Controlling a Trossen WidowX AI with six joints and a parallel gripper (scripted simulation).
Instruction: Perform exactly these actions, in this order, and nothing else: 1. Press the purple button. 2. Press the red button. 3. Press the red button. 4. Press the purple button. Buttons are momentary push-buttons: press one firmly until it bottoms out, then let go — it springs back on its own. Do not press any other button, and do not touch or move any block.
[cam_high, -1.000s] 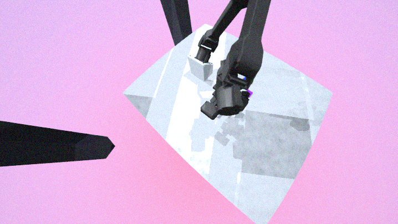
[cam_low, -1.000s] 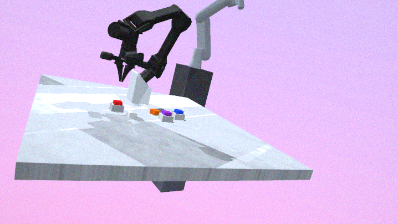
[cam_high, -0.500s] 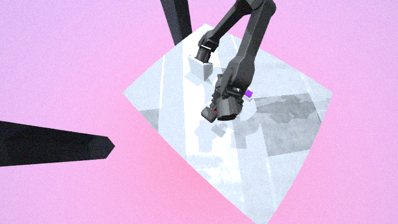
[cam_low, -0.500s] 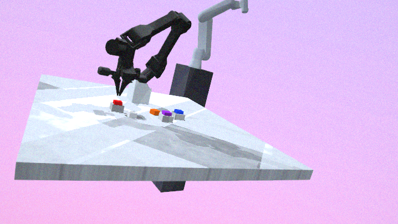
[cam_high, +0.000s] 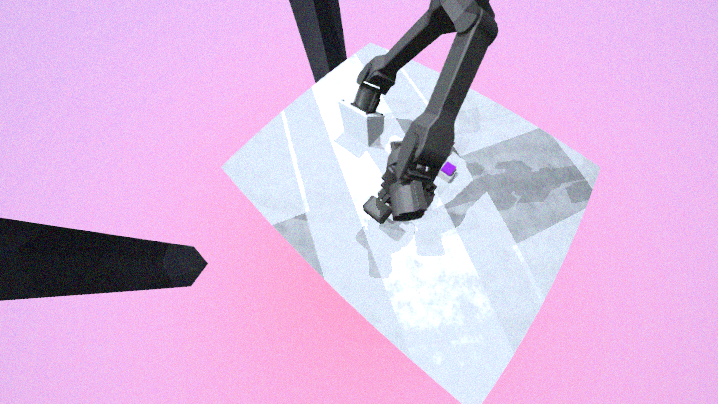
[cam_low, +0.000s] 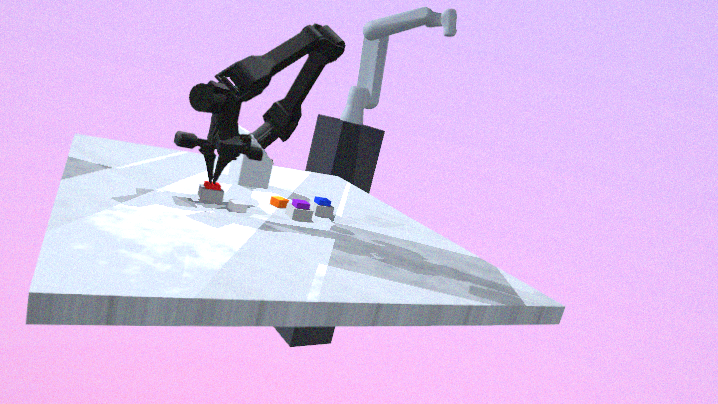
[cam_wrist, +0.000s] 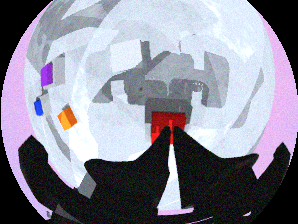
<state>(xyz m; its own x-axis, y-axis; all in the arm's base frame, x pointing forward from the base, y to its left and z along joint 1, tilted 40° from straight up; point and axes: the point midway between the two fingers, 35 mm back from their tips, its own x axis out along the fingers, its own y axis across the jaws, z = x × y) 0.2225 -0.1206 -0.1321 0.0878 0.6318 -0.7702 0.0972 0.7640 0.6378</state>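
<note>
Right now the red button is 1 cm below my gripper tip. Round my gripper tip: white block 7 cm ahead, 4 cm to the left, 3 cm below; purple button 9 cm ahead, 18 cm to the left; orange block 17 cm to the left, 3 cm below.
</note>
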